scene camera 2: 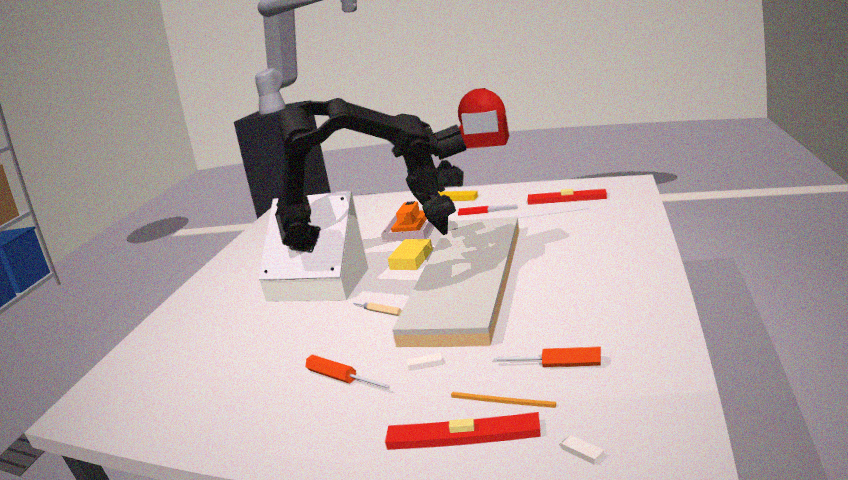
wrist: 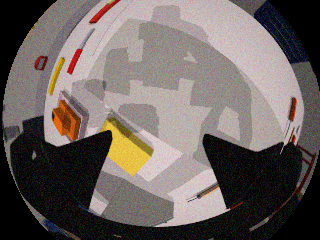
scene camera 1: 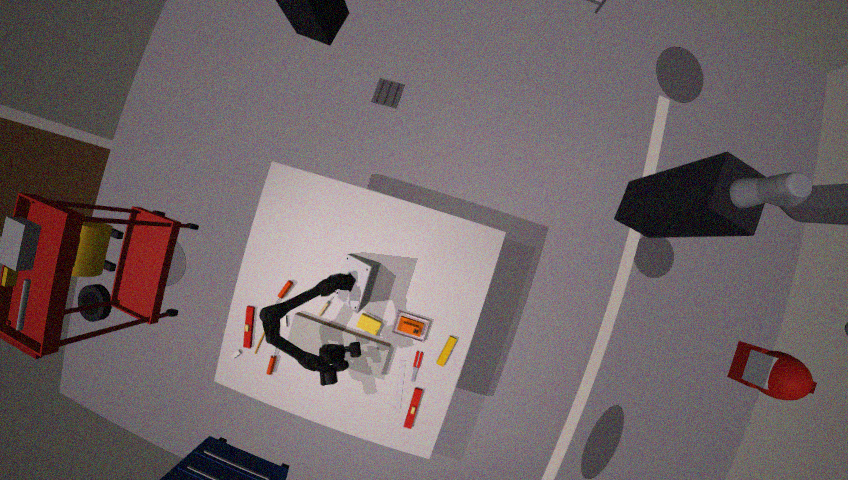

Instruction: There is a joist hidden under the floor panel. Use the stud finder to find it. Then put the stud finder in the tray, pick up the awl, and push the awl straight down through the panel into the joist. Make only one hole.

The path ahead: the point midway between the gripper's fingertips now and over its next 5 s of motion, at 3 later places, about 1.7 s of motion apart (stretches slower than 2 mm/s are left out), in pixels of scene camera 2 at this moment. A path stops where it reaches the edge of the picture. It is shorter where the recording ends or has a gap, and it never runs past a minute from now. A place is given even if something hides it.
The gripper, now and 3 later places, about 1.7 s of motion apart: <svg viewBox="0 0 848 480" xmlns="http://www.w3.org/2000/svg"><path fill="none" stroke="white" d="M439 224L391 300L391 305L407 239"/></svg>
